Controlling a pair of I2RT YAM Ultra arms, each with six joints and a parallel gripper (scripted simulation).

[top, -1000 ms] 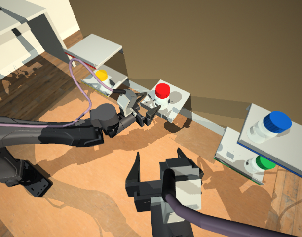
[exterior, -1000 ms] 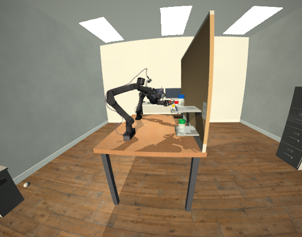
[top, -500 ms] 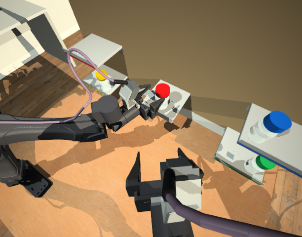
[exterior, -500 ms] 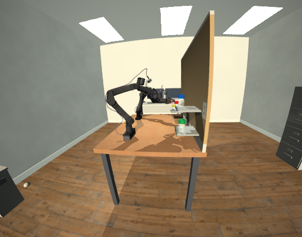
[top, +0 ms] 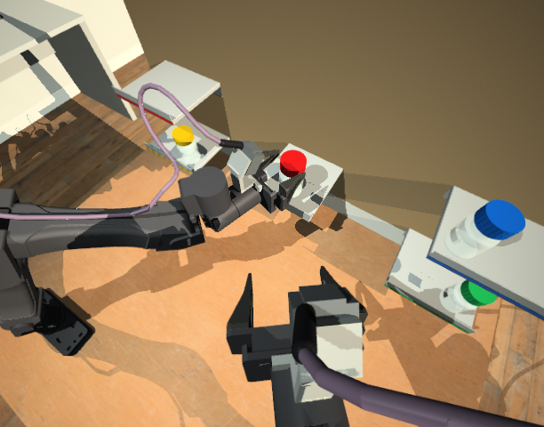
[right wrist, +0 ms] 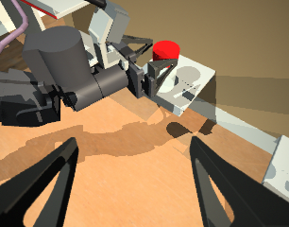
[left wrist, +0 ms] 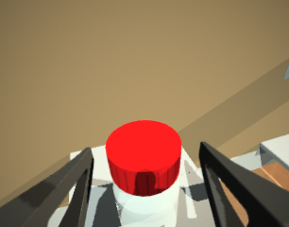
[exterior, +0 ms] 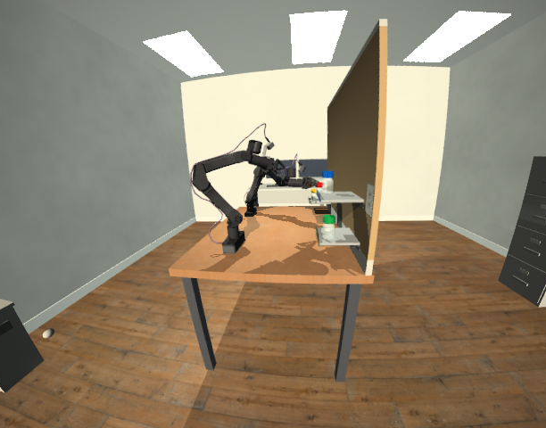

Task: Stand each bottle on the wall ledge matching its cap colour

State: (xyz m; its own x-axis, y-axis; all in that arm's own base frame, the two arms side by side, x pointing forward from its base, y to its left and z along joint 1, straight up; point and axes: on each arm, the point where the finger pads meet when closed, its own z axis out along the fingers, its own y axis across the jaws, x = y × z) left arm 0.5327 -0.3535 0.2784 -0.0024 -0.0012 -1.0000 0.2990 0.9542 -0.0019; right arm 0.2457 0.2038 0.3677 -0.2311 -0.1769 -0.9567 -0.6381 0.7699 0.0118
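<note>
My left gripper is now 5 cm above the red-capped bottle and 1 cm short of it. Round my left hand: yellow-capped bottle (34 cm to the left, 15 cm below, 4 cm ahead); blue-capped bottle (34 cm to the right, 4 cm above, 1 cm behind); brown wall (16 cm ahead, 15 cm above, 2 cm to the right).
</note>
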